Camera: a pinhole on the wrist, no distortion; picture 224 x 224 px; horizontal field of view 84.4 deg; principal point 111.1 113.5 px. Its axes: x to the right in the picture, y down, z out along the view. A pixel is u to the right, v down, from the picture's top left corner.
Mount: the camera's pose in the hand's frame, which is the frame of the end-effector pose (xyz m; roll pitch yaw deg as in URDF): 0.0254 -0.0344 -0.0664 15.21 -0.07 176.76
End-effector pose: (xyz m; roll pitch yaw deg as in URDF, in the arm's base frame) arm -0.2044 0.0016 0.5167 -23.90 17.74 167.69
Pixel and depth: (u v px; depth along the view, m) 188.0 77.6 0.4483
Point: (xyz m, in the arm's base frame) -0.1178 -0.3650 0.7924
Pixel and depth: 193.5 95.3 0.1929
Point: -0.1569 -0.1029 0.6250
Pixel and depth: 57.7 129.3 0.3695
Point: -0.4886 -0.0691 0.7196
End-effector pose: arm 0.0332 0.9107 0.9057 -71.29 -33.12 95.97
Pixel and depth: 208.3 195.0 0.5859
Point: -0.3983 0.2654 1.0036
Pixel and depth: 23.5 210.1 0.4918
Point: -0.3578 0.9299 1.4741
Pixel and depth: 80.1 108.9 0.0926
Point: 0.0115 0.9426 0.9455
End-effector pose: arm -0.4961 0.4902 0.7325 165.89 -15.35 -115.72
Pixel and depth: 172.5 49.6 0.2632
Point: -0.6536 0.6354 0.6062
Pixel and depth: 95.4 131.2 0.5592
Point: -0.7280 0.3552 0.3043
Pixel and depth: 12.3 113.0 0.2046
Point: -0.6288 0.3120 0.6637
